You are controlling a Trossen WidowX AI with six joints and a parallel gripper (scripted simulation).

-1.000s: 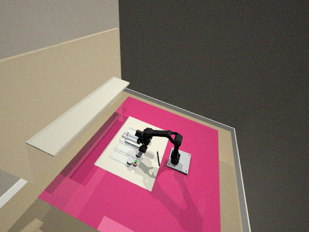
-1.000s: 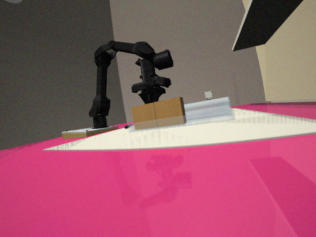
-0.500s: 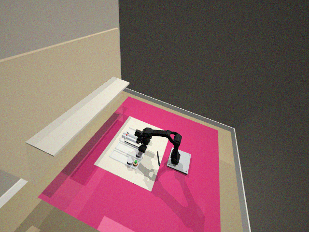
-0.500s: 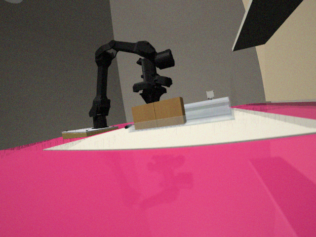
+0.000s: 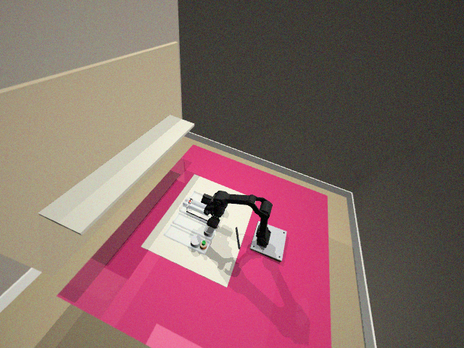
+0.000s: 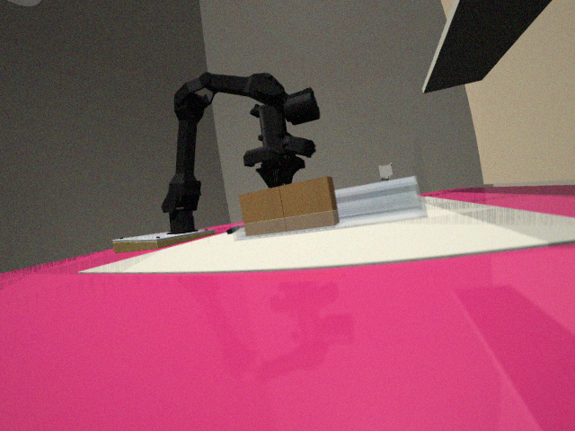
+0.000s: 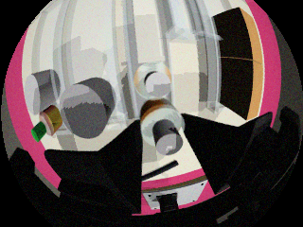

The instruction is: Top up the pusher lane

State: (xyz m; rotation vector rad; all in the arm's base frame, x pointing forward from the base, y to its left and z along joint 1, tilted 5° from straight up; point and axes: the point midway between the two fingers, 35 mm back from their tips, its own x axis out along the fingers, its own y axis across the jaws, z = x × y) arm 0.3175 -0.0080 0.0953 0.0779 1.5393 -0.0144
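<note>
Right now the lane rack is 15 cm ahead of my gripper tip, 3 cm to the right of it and 4 cm below it. Round my gripper tip: black stick (17 cm behind, 3 cm to the left, 5 cm below).
</note>
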